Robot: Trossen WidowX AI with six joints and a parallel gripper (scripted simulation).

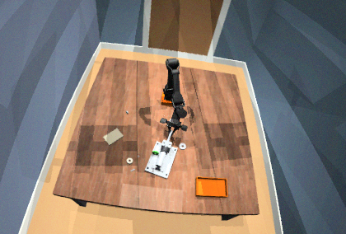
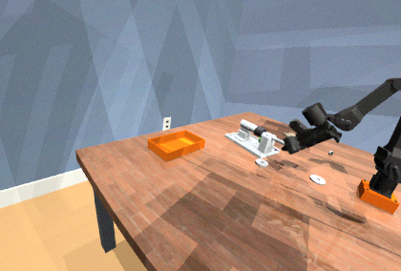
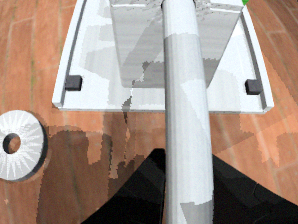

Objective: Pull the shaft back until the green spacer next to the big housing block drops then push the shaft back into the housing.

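Right now the grey shaft is 6 cm ahead of my gripper tip, 1 cm to the right of it and 2 cm above it. The rest, counted from my gripper tip: green spacer (14 cm ahead, 7 cm to the right, 3 cm below); grey washer (3 cm ahead, 10 cm to the left, 5 cm below); small part (28 cm ahead, 18 cm to the right, 5 cm below).
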